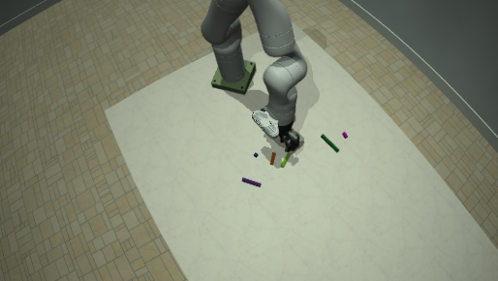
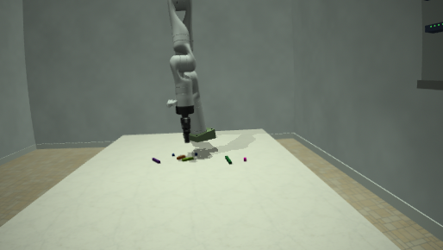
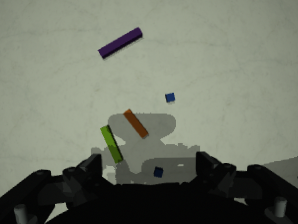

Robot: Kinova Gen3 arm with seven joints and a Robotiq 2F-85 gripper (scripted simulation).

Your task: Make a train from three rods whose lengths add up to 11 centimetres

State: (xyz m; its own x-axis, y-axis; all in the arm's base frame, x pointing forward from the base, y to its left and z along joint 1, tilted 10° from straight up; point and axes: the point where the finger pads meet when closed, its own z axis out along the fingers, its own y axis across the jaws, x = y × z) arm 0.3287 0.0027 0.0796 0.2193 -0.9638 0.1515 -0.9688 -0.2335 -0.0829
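The magenta rod is 6 cm ahead of my hand, 24 cm to the left of it and 7 cm below it. Also, from my hand: lime rod: 5 cm ahead, 1 cm to the left, 7 cm below; then orange rod: 2 cm ahead, 3 cm to the right, 7 cm below; then purple rod: 6 cm ahead, 12 cm to the right, 7 cm below.
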